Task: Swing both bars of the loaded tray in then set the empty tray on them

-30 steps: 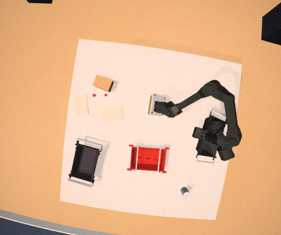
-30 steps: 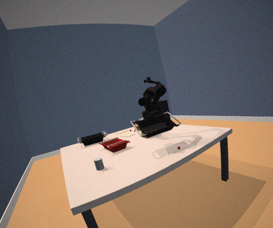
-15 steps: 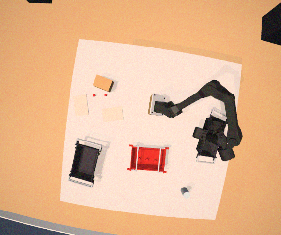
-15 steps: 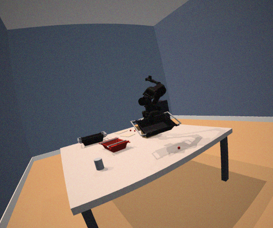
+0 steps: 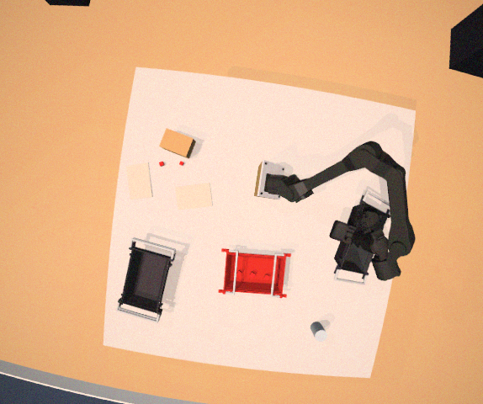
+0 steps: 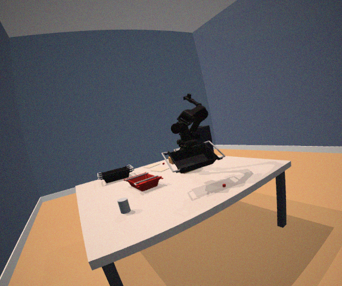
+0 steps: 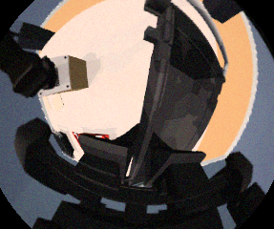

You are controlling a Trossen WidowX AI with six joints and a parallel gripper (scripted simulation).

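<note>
Now: gripper tip 20 mm short of the black tray and 70 mm to the right of it. Also, from my gripper tip: grey cylinder: 460 mm ahead, 30 mm to the left, 150 mm below; then tan box: 260 mm behind, 690 mm to the right, 150 mm below.
</note>
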